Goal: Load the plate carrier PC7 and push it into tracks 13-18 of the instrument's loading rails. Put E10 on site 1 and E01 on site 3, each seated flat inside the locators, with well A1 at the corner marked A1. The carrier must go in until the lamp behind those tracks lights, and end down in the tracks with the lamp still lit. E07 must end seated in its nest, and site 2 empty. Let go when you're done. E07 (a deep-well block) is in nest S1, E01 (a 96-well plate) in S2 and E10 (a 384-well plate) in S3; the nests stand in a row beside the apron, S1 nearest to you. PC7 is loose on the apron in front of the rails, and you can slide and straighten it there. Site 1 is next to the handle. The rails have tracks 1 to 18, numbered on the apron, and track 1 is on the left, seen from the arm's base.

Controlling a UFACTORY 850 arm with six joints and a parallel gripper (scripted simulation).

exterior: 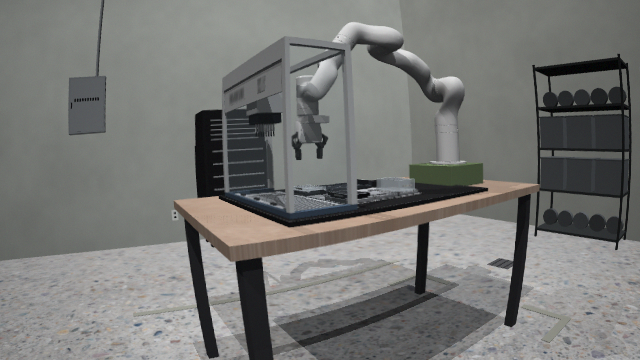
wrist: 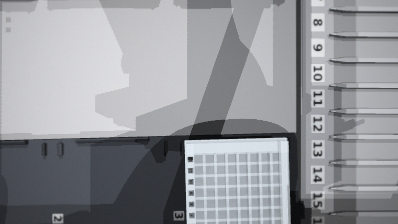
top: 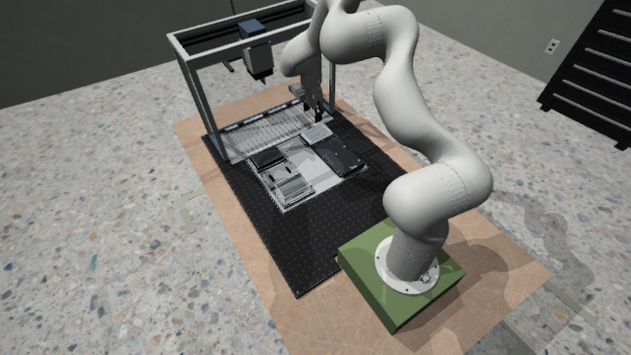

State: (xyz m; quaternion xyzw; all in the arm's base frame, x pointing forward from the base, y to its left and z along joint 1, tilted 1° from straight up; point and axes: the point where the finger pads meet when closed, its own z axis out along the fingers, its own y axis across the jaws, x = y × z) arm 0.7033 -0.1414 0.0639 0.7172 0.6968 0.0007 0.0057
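The dark 384-well plate E10 lies 10 mm ahead of my hand, 250 mm to the left of it and 120 mm below it. The rest, counted from my hand: nest S2: 110 mm behind, 250 mm to the left, 130 mm below; then dark plate carrier PC7: 110 mm behind, 20 mm to the right, 120 mm below; then 96-well plate E01: 20 mm to the right, 120 mm below.
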